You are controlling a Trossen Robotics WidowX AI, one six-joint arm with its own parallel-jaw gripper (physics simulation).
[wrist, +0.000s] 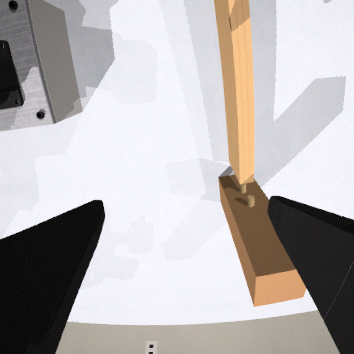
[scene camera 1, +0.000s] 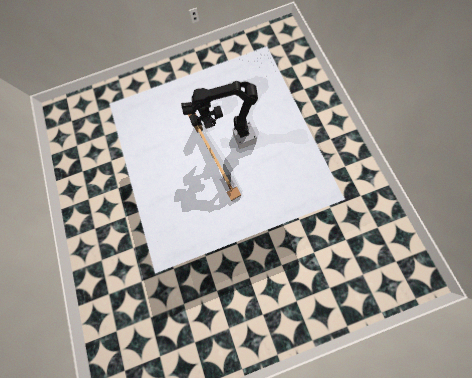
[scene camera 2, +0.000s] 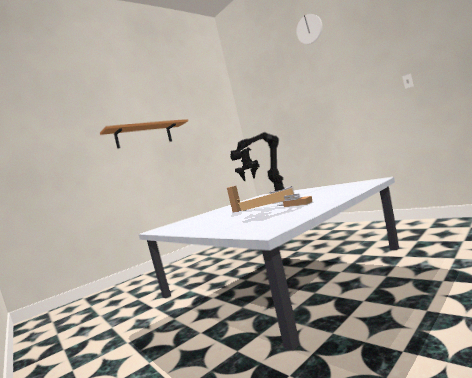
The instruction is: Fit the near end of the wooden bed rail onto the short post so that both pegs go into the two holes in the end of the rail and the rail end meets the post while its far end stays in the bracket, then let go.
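Places are measured from the arm's base along level axes (x ahead, y left, z up), in millimetres.
Pixels of known places: gripper, between the fingertips: [wrist: 187,206] [scene camera 2: 249,180]; arm's base, origin of its link: [scene camera 1: 243,132] [scene camera 2: 279,189].
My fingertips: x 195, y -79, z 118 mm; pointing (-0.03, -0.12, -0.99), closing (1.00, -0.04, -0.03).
Note:
Ahead of a thing's pixels: the offset from my fingertips to its top centre. "pt": to the spot under its first point. Level surfaces: height alone.
The wooden rail [scene camera 1: 215,155] [scene camera 2: 265,199] [wrist: 244,100] lies low over the table. Its near end is beside the short brown post @[pt 107 mm down, 107 mm ahead, 91 mm right] [scene camera 2: 233,199] [wrist: 255,245], which stands upright. In the wrist view two pegs stick out of the post's face, one @[pt 110 mm down, 80 mm ahead, 76 mm right] [wrist: 251,201] in plain sight and the other @[pt 142 mm down, 79 mm ahead, 77 mm right] [wrist: 243,188] close to the rail's end; a gap shows between rail and post. The far end is at the grey bracket @[133 mm down, 17 mm ahead, 361 mm left] [scene camera 2: 292,197] by a brown block @[162 mm down, 13 mm ahead, 391 mm left] [scene camera 1: 234,193] [scene camera 2: 298,201]. My gripper [scene camera 1: 202,123] [scene camera 2: 248,179] [wrist: 187,206] is open and empty above the rail's near end, with the post toward its right finger.
The arm's grey metal base [scene camera 1: 245,139] [wrist: 57,65] stands on the white table @[198 mm down] [scene camera 1: 280,175] [scene camera 2: 200,230], to one side of the rail. Shadows of the arm fall across the table top. A wooden shelf [scene camera 2: 145,127] hangs on the wall behind.

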